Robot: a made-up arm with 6 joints.
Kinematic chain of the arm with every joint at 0, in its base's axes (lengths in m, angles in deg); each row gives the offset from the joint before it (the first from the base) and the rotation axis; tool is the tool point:
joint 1: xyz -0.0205 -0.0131 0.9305 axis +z
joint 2: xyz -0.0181 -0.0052 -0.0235 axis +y
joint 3: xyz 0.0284 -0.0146 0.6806 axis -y
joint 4: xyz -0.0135 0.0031 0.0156 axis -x
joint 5: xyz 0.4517 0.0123 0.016 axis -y
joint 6: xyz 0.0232 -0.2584 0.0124 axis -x
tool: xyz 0.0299 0.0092 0
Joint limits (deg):
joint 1: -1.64..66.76
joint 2: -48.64..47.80
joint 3: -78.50..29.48
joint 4: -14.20..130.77
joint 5: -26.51..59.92
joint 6: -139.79..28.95
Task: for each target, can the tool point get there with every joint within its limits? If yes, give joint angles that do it. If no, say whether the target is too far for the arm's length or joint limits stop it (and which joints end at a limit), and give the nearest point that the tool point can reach.
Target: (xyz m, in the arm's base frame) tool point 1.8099 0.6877 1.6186
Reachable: no: too far | nearest point 0.9689 0.3657 1.4430 | short by 0.917 m
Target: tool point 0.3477 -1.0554 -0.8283
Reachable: no: too far | nearest point 0.4523 -0.2630 0.8292 | short by 1.840 m
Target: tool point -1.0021 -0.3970 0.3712
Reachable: no: joint limits stop it (at a limit: joint 1, joint 2, joint 3, joint 4, joint 5, joint 6) | nearest point -0.1350 -0.2573 1.0968 | short by 1.139 m
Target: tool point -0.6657 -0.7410 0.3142
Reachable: no: joint limits stop it (at a limit: joint 1, joint 2, joint 3, joint 4, joint 5, joint 6) | nearest point -0.1288 -0.2743 1.0991 | short by 1.059 m
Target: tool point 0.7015 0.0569 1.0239
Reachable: yes | joints 25.95 38.66 -32.23 5.08 49.07 -72.93
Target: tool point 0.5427 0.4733 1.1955
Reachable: yes | joints 40.08 25.73 -38.03 82.97 35.33 8.88
